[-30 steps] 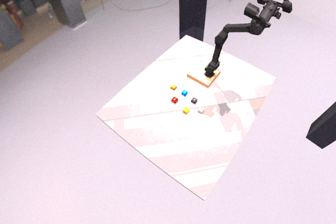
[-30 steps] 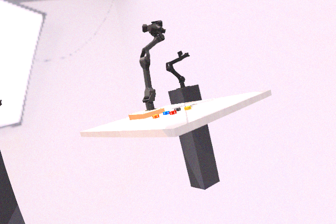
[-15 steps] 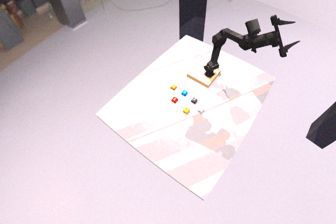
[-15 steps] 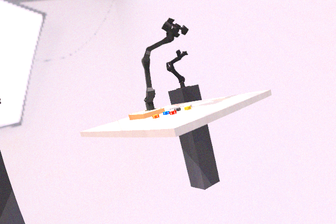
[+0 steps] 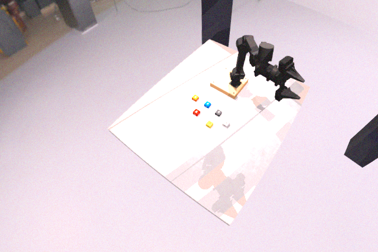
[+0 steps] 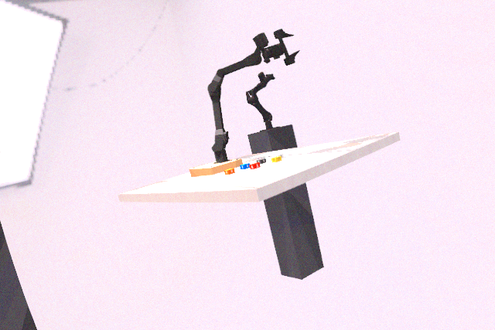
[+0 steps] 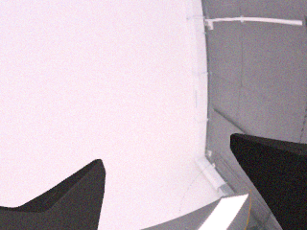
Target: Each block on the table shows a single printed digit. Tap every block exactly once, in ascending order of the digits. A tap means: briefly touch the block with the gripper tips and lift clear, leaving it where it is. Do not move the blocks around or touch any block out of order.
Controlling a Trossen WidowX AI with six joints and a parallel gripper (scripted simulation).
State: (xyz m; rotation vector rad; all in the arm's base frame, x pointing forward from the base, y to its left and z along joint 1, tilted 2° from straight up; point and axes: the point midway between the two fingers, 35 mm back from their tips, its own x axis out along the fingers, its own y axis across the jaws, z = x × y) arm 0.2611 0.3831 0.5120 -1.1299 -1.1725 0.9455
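My gripper tip is 530 mm above the dark grey block, 370 mm to the left of it and 40 mm past it. From my gripper tip the other things lie so: white block (530 mm below, 290 mm to the right, 10 mm behind); then yellow block (530 mm below, 360 mm to the right, 60 mm ahead); then blue block (530 mm below, 460 mm to the right, 40 mm behind).
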